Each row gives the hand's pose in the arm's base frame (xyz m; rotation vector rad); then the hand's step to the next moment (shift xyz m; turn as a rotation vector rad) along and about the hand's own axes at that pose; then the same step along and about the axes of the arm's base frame.
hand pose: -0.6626 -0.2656 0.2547 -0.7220 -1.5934 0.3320
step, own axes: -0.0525 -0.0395 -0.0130 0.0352 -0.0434 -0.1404
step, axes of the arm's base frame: 0.0030 -0.0651 -0.0154 0.1243 -0.0385 0.0769
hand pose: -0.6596 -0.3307 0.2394 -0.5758 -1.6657 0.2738
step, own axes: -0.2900 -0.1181 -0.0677 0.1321 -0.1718 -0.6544
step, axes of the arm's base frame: 0.0651 -0.2588 -0.1772 0.5885 -0.1700 0.3162
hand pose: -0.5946 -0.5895 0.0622 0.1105 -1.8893 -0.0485
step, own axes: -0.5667 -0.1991 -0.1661 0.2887 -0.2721 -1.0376
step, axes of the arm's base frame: 0.3450 -0.1372 -0.5006 0.9083 -0.2773 0.5763
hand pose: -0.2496 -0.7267 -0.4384 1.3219 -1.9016 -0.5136
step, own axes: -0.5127 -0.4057 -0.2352 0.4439 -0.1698 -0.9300
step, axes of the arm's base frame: 0.5249 0.3353 -0.3079 0.7342 -0.3899 0.6322
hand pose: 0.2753 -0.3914 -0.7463 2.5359 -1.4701 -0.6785
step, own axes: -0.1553 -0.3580 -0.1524 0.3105 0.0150 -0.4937
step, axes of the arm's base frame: 0.2847 0.3002 0.0658 0.3384 -0.3248 0.3469
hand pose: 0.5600 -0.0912 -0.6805 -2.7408 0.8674 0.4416
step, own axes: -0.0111 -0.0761 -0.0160 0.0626 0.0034 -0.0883
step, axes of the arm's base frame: 0.0396 0.0615 0.0285 0.0656 -0.0623 0.0595
